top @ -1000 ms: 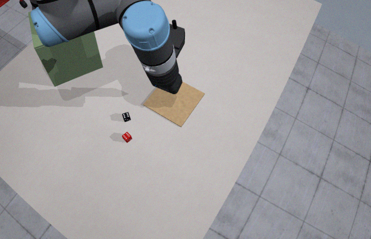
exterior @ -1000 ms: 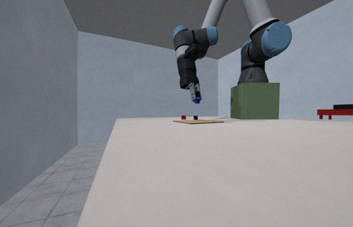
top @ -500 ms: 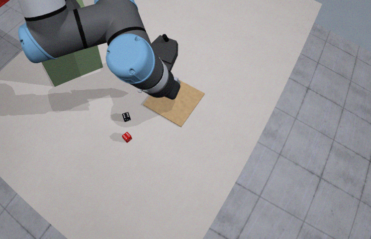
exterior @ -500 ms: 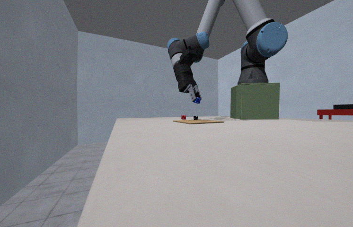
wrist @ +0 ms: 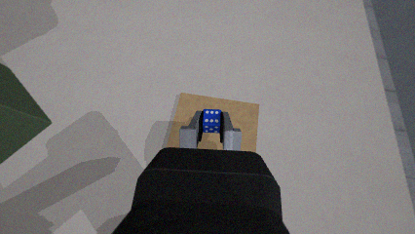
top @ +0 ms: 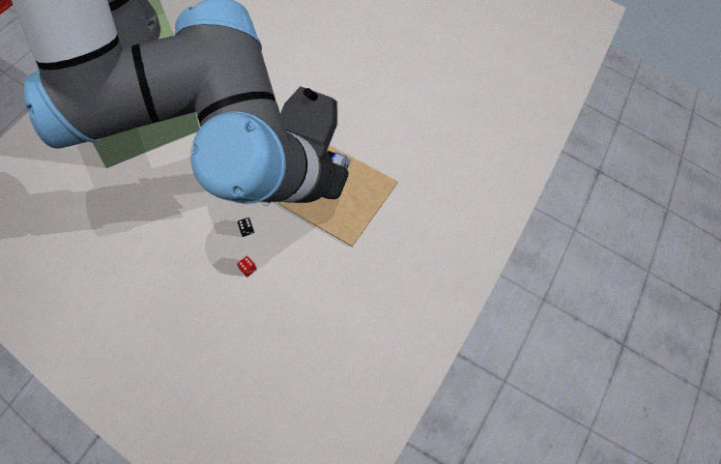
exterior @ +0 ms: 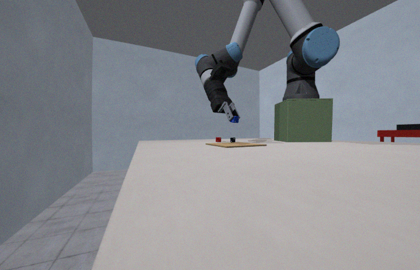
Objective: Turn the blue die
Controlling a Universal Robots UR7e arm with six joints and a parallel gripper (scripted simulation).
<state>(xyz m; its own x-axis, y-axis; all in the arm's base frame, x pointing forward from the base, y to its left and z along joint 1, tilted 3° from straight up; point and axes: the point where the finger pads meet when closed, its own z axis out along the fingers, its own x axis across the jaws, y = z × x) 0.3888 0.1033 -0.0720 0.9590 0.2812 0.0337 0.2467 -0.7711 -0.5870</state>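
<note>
Now: the blue die 10 mm to the left of my hand and 10 mm below it. Round my hand: black die 60 mm behind, 140 mm to the right, 90 mm below; red die 10 mm behind, 180 mm to the right, 90 mm below; tan mat 10 mm to the left, 100 mm below.
</note>
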